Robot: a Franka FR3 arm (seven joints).
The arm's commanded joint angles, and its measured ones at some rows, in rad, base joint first. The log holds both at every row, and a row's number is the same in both.
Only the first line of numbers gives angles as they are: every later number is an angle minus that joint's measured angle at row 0.
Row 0, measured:
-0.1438, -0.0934, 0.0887, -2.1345, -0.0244, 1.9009, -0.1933
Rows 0 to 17, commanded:
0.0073, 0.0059, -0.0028, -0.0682, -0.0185, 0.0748, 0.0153
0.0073, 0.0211, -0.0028, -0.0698, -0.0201, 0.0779, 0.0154
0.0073, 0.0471, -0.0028, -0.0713, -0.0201, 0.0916, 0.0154
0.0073, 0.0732, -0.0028, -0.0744, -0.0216, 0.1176, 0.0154
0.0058, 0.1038, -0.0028, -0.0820, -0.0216, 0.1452, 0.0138
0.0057, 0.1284, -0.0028, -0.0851, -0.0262, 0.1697, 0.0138
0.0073, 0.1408, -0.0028, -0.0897, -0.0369, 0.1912, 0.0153
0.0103, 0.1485, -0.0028, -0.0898, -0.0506, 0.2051, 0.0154
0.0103, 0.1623, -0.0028, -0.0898, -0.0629, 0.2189, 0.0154
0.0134, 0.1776, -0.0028, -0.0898, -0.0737, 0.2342, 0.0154
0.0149, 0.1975, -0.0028, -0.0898, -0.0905, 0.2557, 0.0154
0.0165, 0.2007, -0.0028, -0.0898, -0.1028, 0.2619, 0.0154
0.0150, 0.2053, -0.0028, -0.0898, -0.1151, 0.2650, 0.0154
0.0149, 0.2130, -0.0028, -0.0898, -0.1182, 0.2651, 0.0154
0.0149, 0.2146, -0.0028, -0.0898, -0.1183, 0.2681, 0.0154
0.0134, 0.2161, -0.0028, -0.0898, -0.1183, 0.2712, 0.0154
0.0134, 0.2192, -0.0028, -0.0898, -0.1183, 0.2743, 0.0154
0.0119, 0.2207, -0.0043, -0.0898, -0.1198, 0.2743, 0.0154
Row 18, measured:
0.0061, 0.2140, -0.0001, -0.0804, -0.0994, 0.2473, 0.0001
